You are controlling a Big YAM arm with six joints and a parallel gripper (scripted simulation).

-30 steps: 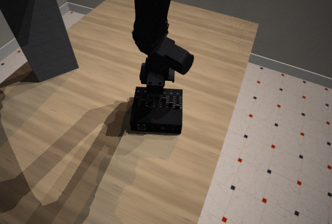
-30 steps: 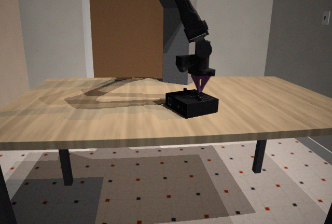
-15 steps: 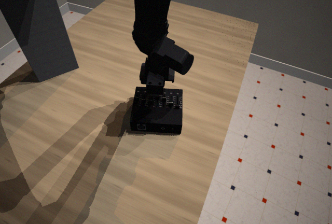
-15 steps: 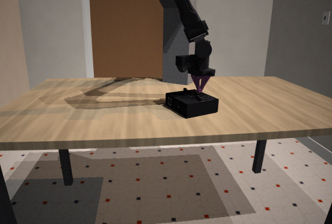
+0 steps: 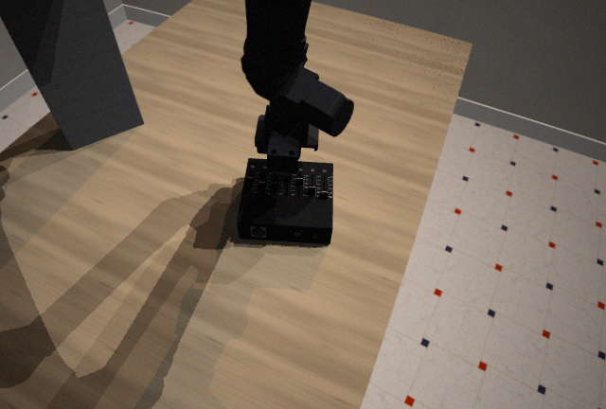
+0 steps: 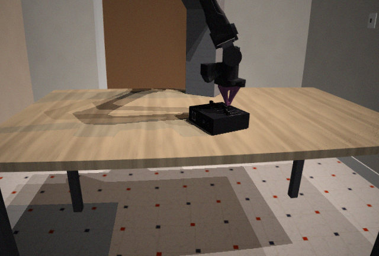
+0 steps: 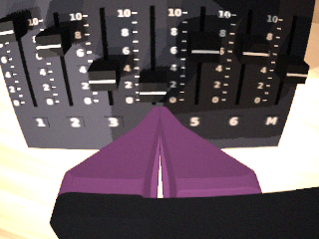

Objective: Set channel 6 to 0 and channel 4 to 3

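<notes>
My gripper is now 1 cm short of the channel 4 cap, 2 cm to the left of it and 1 cm above it. From my hand the other things lie so: channel 5 cap: 1 cm behind, 4 cm to the right, 1 cm below; channel 6 cap: 3 cm behind, 5 cm to the right, 1 cm below; channel 3 cap: 3 cm ahead, 2 cm to the right, 1 cm below.
</notes>
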